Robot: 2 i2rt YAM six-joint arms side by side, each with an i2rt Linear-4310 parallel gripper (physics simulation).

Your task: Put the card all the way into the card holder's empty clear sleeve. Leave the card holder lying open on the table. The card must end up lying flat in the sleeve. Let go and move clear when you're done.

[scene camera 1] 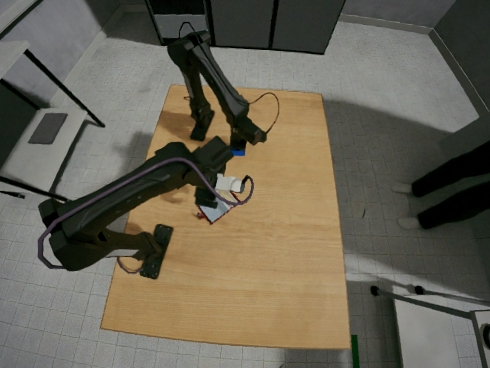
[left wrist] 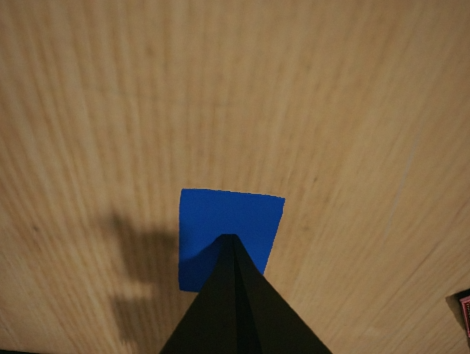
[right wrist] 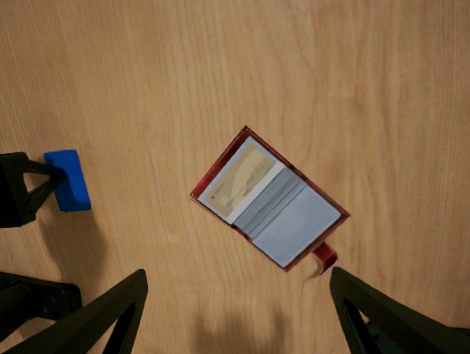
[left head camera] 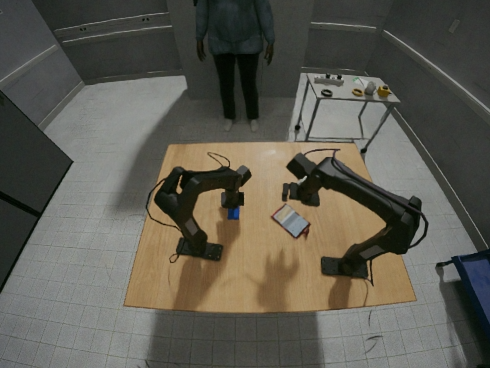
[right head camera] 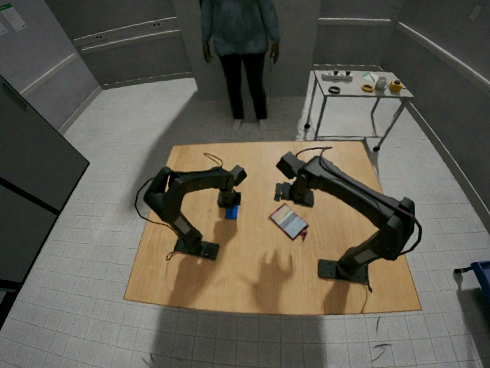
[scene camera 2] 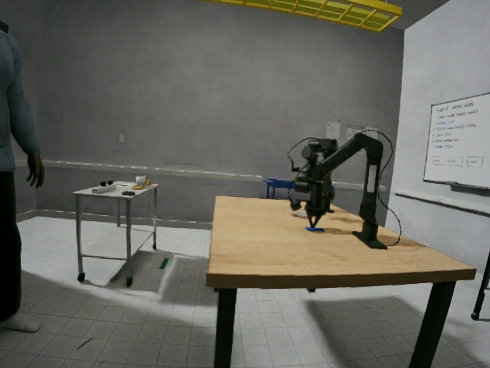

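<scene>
The blue card (left head camera: 233,214) (right head camera: 231,213) (scene camera 1: 238,153) (left wrist: 205,215) (right wrist: 75,192) lies flat on the table, left of the card holder in the right wrist view. My left gripper (left wrist: 229,242) (right wrist: 63,173) is shut, its fingertips together over the card's face, with no card edge between them. The red card holder (left head camera: 291,221) (right head camera: 288,221) (right wrist: 295,227) lies open. Its upper-left side shows a tan printed card (right wrist: 237,180); its lower-right side is a pale, card-free panel (right wrist: 300,225). My right gripper (right wrist: 239,277) is wide open and empty, above the table near the holder.
The holder's red strap (right wrist: 326,256) sticks out at its lower-right edge. The wooden table (left head camera: 220,290) carries both arm bases (left head camera: 200,249) (left head camera: 344,267). A side cart (left head camera: 345,96) with small items and a standing person (left head camera: 237,65) are beyond the table.
</scene>
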